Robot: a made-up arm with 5 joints.
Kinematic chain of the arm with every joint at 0, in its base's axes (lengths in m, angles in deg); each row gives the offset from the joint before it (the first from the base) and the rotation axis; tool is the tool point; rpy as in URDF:
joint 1: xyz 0 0 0.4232 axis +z
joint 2: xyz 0 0 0 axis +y
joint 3: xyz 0.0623 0 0.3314 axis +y
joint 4: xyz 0.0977 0 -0.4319 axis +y
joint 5: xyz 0.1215 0 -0.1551 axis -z
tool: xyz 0 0 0 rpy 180 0 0
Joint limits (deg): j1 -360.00..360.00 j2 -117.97..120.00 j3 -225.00..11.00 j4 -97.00..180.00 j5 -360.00..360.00
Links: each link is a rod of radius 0.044 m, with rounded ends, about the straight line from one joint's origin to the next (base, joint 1, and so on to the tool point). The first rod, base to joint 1, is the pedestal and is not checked.
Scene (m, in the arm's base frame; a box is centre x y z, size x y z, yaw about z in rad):
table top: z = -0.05
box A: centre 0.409 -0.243 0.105 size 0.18 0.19 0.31 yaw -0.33
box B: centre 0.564 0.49 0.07 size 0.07 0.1 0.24 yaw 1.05
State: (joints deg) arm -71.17 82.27 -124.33 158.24 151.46
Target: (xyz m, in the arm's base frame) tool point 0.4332 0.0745 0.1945
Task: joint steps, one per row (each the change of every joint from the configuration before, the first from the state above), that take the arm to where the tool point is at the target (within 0.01 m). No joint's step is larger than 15 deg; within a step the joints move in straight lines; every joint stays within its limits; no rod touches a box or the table.
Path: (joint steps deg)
1: 11.43 2.05 -13.68 -9.47 3.92
2: 11.44 2.05 -13.67 -9.47 3.93
3: 11.43 2.05 -13.68 -9.47 3.92
4: 11.43 2.05 -13.68 -9.47 3.92
5: 11.44 2.04 -13.67 -9.48 3.92
6: 11.43 2.05 -13.68 -9.47 3.93
7: 1.54 -3.06 13.33 8.64 -2.95
8: 1.54 -3.07 13.33 8.63 -2.94
9: 1.54 -3.07 13.33 8.63 -2.94
10: 1.54 -3.07 13.33 8.63 -2.94
11: 1.54 -3.07 13.33 8.63 -2.94
12: 1.55 -3.06 13.33 8.64 -2.95
13: 1.54 -3.07 13.33 8.63 -2.94
14: 1.54 -3.07 13.33 8.63 -2.94

